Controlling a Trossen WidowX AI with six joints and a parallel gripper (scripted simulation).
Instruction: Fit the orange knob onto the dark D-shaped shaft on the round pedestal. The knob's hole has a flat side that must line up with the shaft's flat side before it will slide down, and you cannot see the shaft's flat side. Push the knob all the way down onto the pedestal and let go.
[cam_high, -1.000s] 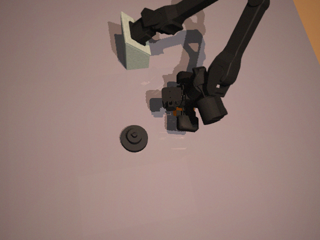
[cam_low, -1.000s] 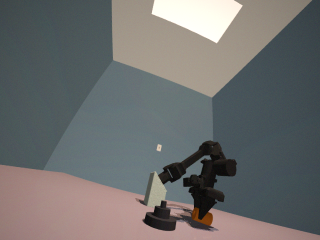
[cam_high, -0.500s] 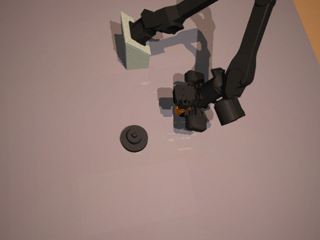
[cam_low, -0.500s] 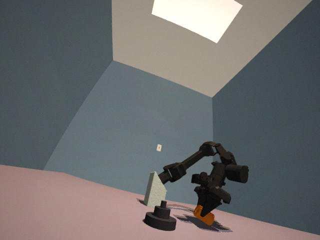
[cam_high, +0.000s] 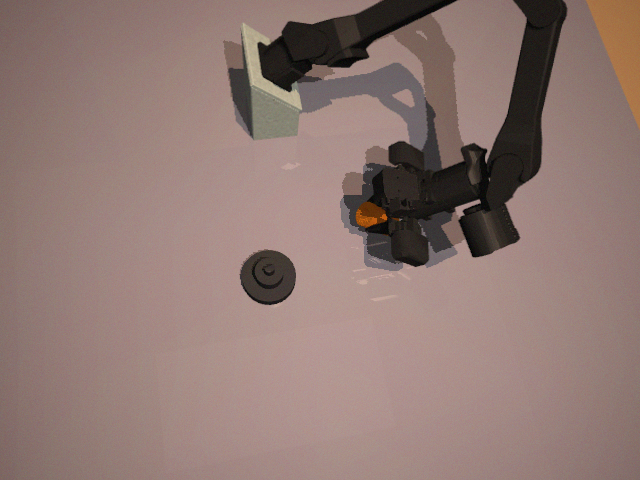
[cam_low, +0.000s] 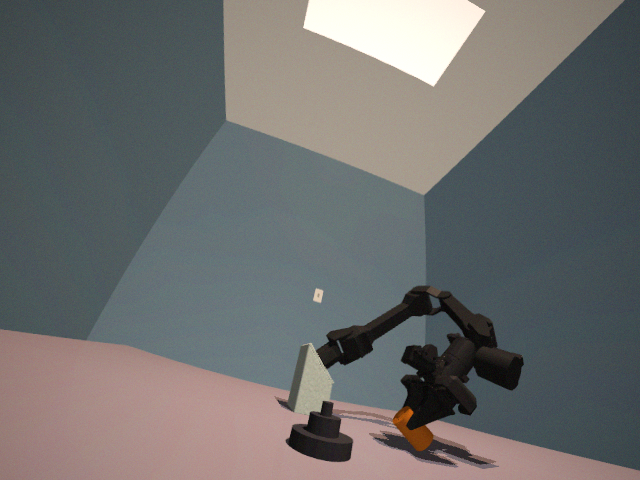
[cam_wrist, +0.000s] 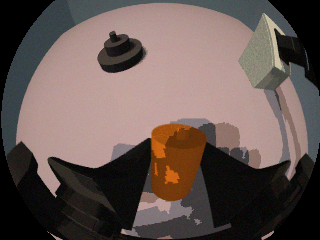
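The round pedestal is 170 mm to the right of my gripper tip, 70 mm ahead of it and 10 mm below it. Round my gripper tip: orange knob: 20 mm to the left.
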